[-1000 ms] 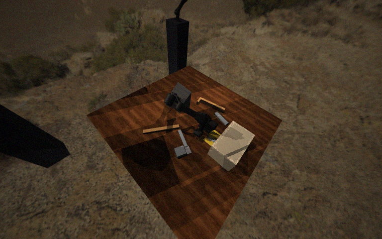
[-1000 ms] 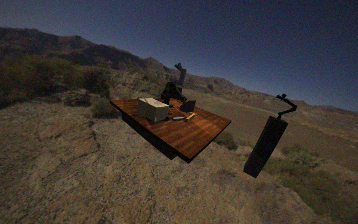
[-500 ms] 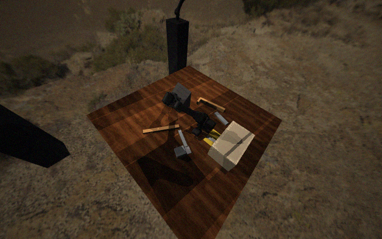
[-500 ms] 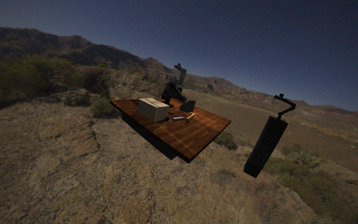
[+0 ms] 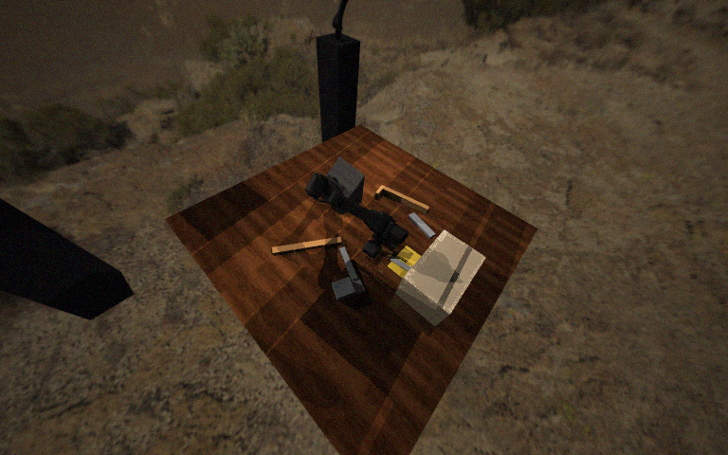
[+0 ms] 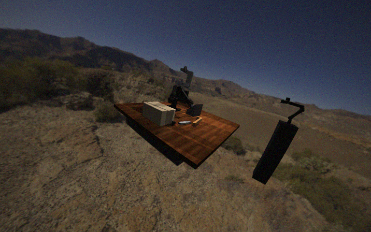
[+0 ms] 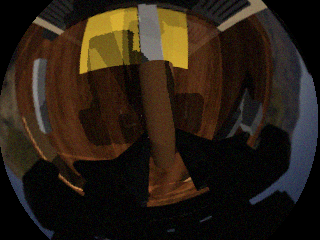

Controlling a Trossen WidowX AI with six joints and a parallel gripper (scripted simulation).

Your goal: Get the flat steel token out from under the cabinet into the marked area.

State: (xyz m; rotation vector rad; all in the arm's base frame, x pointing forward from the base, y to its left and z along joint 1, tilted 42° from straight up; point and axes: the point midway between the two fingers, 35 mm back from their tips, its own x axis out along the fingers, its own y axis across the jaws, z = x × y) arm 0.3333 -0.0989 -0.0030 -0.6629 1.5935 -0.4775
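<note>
The grey scraper is 17 cm to the right of my gripper tip and 1 cm ahead of it. From my gripper tip the other things lie so: steel token 28 cm ahead, 7 cm to the left; grey block 24 cm to the right, 3 cm ahead, 1 cm above; grey bar 26 cm to the left, 7 cm ahead.
</note>
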